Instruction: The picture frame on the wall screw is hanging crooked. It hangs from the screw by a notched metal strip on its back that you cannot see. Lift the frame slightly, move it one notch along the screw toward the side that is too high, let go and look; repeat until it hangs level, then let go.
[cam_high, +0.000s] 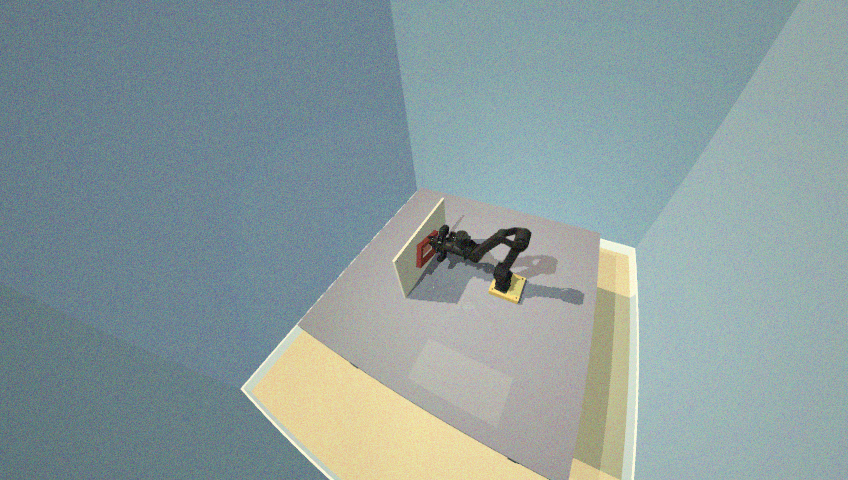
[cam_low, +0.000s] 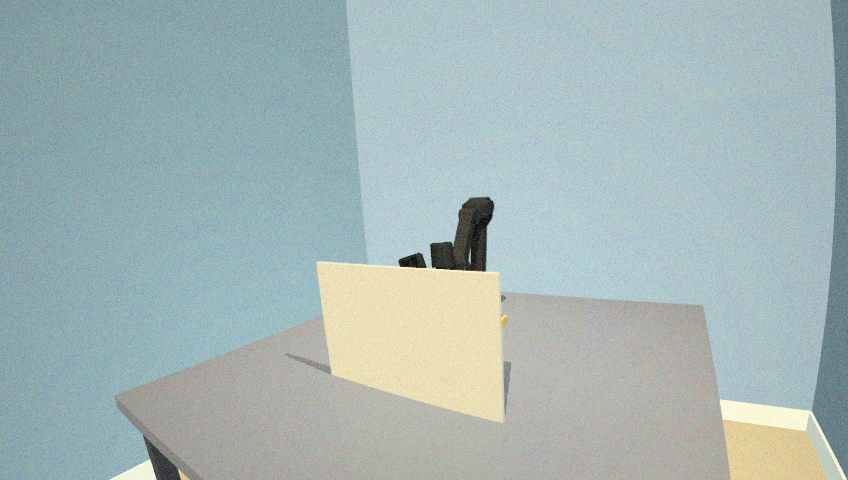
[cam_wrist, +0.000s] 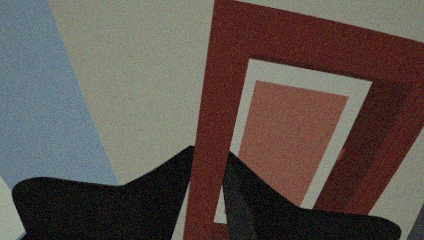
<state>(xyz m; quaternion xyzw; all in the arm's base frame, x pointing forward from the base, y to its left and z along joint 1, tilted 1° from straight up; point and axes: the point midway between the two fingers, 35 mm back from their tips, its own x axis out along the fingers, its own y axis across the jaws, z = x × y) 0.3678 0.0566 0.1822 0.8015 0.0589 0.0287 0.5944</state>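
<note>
My gripper tip is 50 mm above the dark red picture frame and 20 mm to the right of it. Also, from my gripper tip: cream wall panel 60 mm below, 20 mm ahead, 10 mm to the left.
</note>
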